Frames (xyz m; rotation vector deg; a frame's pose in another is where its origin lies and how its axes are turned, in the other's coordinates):
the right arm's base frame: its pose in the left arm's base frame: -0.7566 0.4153 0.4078 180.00 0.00 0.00
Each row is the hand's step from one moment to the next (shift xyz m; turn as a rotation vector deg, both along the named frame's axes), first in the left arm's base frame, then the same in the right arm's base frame.
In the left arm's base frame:
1: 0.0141 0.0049 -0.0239 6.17 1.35 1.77
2: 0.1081 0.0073 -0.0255 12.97 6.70 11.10
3: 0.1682 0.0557 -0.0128 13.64 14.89 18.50
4: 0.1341 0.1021 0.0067 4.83 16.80 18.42
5: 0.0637 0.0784 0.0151 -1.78 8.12 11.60
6: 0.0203 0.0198 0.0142 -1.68 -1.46 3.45
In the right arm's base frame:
1: 0.0141 -0.0049 0.0239 6.17 -1.35 -1.77
2: 0.1081 -0.0073 0.0255 12.97 -6.70 -11.10
3: 0.1682 -0.0557 0.0128 13.64 -14.89 -18.50
4: 0.1341 -0.1021 -0.0067 4.83 -16.80 -18.42
5: 0.0637 -0.0784 -0.0151 -1.78 -8.12 -11.60
6: 0.0203 -0.0198 -0.0142 -1.68 1.46 -3.45

